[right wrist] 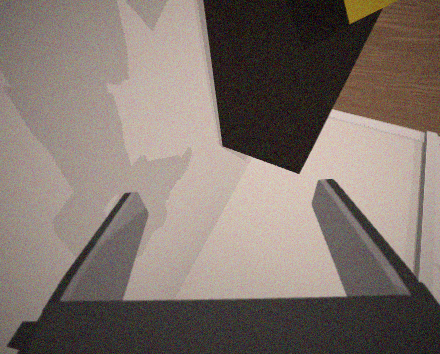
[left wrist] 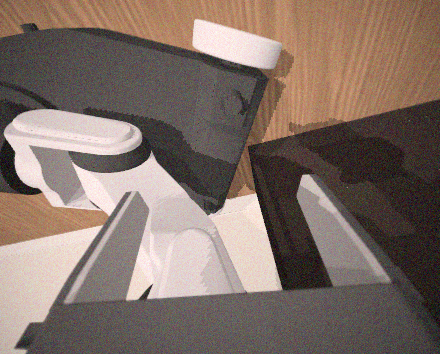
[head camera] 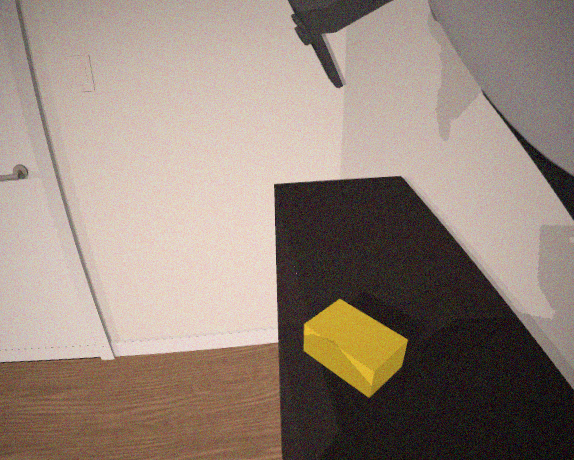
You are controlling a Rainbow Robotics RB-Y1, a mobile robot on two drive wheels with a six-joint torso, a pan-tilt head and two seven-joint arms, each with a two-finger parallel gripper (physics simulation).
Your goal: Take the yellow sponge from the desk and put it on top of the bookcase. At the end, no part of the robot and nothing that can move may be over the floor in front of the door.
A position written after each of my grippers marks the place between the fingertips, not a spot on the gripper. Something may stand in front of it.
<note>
I see my left gripper [left wrist: 219, 193], my right gripper [head camera: 391, 50], a yellow sponge [head camera: 363, 352], a dark bookcase [head camera: 472, 374] and a white door [head camera: 57, 317].
My right gripper shows as well in the right wrist view [right wrist: 225, 197]. The dark bookcase shows as well in the right wrist view [right wrist: 277, 78]. The left wrist view misses the yellow sponge: it is out of frame.
</note>
